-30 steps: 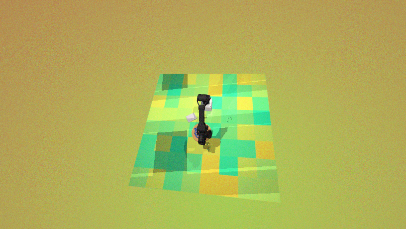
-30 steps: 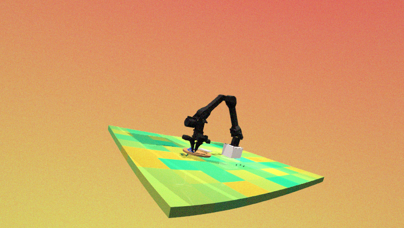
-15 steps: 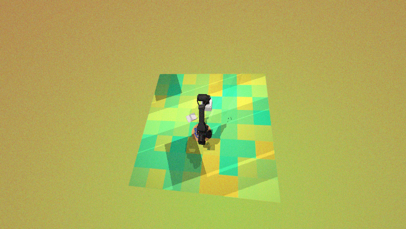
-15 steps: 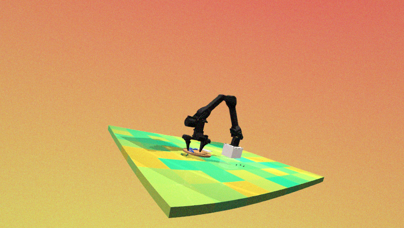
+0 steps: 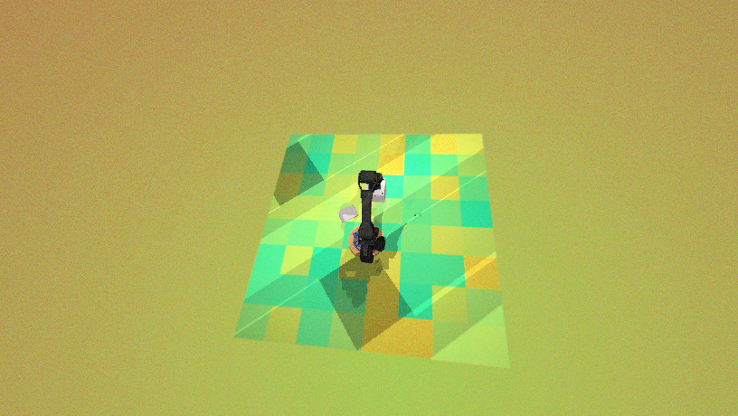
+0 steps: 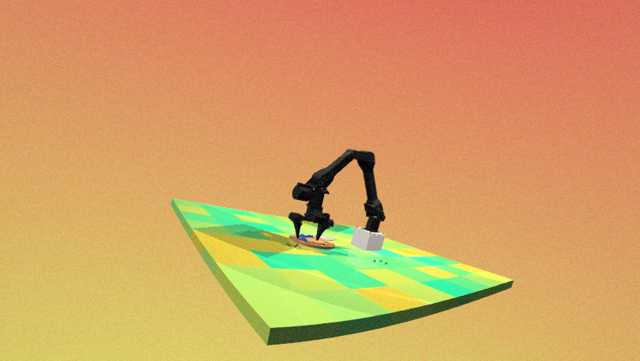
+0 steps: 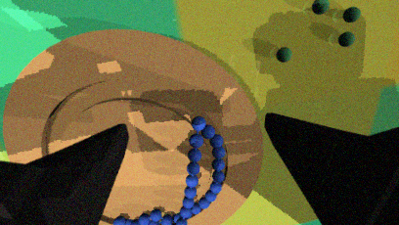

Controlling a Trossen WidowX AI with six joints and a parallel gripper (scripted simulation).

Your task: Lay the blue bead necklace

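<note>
My gripper tip is now 6 cm past the round bead board, 3 cm to the left of it and 1 cm above it. Round my gripper tip: flat grey piece: 23 cm behind, 14 cm to the right, 2 cm below.
</note>
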